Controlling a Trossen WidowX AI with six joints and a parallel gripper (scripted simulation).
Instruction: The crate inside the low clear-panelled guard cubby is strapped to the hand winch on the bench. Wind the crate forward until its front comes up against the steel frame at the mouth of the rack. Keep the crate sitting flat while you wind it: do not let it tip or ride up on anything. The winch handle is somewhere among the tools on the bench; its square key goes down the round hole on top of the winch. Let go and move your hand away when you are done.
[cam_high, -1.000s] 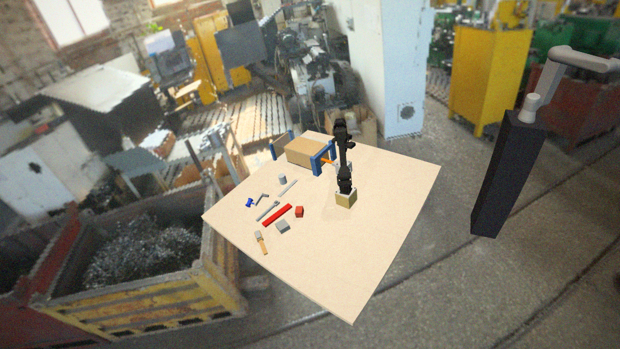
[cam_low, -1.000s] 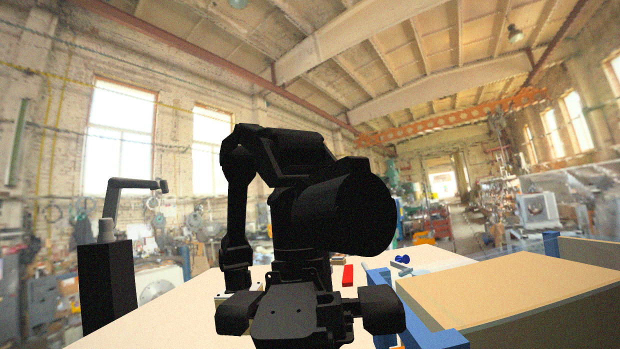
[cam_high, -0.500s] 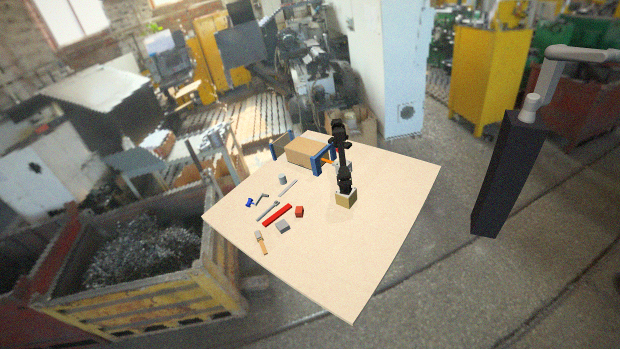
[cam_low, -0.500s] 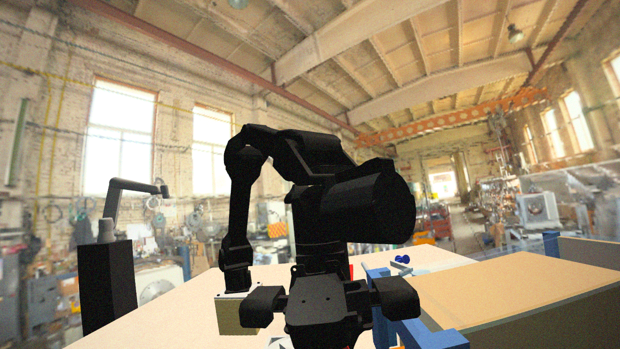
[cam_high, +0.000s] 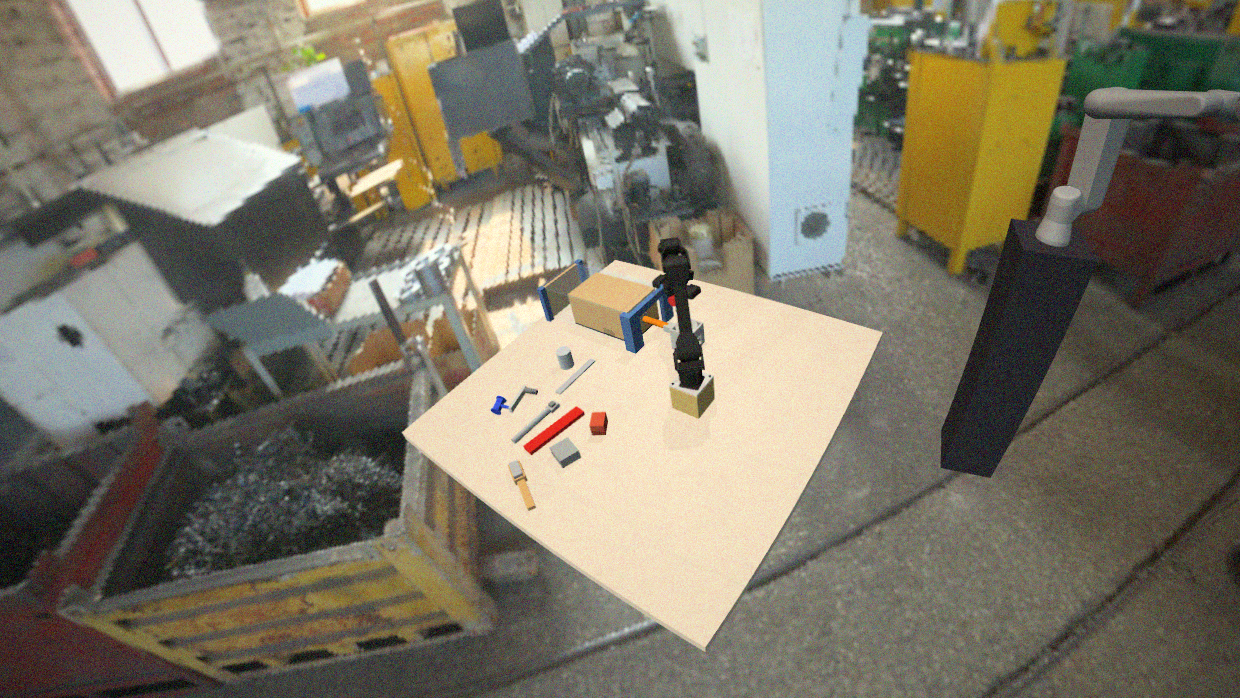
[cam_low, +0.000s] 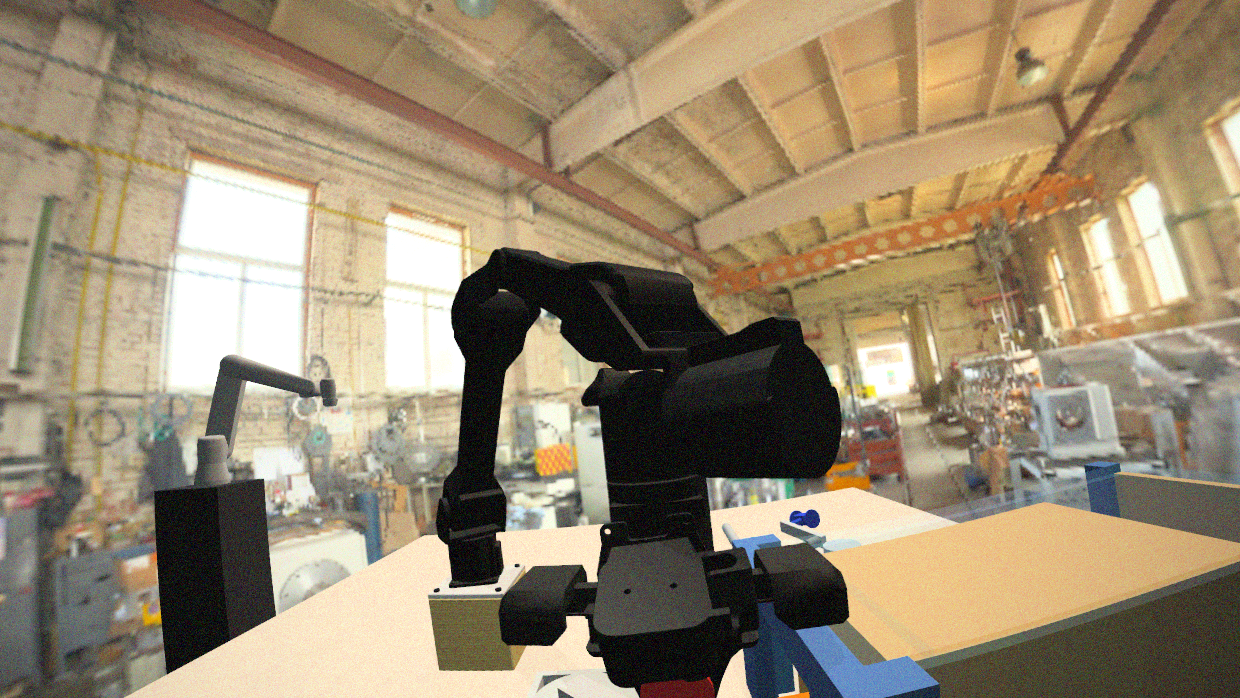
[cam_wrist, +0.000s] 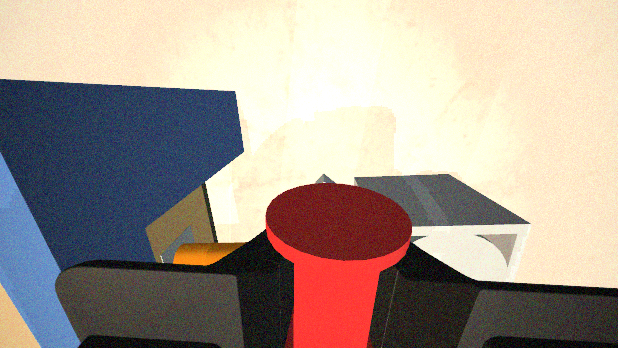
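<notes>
My gripper tip is now 4 cm to the right of the red-knobbed winch handle, 2 cm past it and 1 cm above it. The rest, counted from my gripper tip: red knob: 2 cm above, 1 cm to the left; blue steel frame: 10 cm ahead, 5 cm to the left, 1 cm below; grey winch: 8 cm to the left, 8 cm below, 8 cm behind.
</notes>
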